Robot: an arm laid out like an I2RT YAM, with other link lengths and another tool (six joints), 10 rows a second.
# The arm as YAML. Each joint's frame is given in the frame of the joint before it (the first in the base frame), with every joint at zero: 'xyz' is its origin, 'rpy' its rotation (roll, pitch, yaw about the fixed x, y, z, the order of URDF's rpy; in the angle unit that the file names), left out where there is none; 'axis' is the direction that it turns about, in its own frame. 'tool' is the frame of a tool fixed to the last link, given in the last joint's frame.
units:
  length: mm
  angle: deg
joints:
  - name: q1
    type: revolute
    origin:
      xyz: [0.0, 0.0, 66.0]
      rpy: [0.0, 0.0, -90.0]
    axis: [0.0, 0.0, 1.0]
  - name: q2
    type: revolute
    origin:
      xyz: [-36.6, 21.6, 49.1]
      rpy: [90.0, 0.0, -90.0]
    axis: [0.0, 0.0, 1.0]
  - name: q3
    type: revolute
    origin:
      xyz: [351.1, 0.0, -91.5]
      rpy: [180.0, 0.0, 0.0]
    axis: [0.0, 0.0, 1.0]
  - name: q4
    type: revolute
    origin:
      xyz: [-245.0, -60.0, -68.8]
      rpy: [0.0, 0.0, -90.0]
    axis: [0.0, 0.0, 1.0]
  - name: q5
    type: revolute
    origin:
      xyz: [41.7, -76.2, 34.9]
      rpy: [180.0, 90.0, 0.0]
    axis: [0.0, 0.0, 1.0]
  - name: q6
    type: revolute
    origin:
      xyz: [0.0, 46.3, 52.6]
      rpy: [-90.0, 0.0, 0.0]
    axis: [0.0, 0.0, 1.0]
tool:
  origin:
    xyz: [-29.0, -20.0, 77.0]
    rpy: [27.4, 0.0, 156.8]
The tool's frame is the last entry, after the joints.
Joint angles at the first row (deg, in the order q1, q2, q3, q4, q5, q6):
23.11, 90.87, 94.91, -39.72, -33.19, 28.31
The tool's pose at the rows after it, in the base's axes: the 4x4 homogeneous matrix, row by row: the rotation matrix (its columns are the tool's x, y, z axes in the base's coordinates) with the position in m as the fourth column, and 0 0 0 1 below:
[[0.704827, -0.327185, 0.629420, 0.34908], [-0.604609, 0.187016, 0.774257, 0.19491], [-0.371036, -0.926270, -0.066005, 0.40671], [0, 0, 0, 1]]
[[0.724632, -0.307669, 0.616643, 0.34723], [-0.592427, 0.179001, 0.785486, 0.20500], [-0.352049, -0.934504, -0.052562, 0.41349], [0, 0, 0, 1]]
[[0.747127, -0.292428, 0.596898, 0.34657], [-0.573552, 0.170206, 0.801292, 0.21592], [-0.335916, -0.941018, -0.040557, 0.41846], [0, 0, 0, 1]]
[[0.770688, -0.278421, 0.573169, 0.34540], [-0.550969, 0.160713, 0.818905, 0.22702], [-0.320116, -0.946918, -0.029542, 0.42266], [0, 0, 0, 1]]
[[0.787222, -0.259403, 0.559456, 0.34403], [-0.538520, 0.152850, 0.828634, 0.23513], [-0.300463, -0.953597, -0.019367, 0.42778], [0, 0, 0, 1]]
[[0.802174, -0.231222, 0.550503, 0.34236], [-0.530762, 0.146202, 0.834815, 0.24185], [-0.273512, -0.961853, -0.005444, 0.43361], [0, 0, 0, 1]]
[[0.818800, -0.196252, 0.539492, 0.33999], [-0.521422, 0.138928, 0.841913, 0.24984], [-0.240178, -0.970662, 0.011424, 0.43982], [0, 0, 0, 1]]
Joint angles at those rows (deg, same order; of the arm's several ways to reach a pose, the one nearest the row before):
24.77, 91.29, 96.87, -40.49, -32.09, 27.96
26.47, 91.60, 98.33, -40.58, -31.14, 27.68
28.03, 92.27, 99.84, -40.65, -30.75, 27.14
29.56, 92.98, 101.26, -40.74, -30.59, 26.42
30.86, 93.40, 102.60, -40.93, -29.89, 25.80
32.13, 93.52, 103.61, -40.80, -28.77, 25.06
33.67, 93.57, 104.52, -40.39, -27.38, 24.13

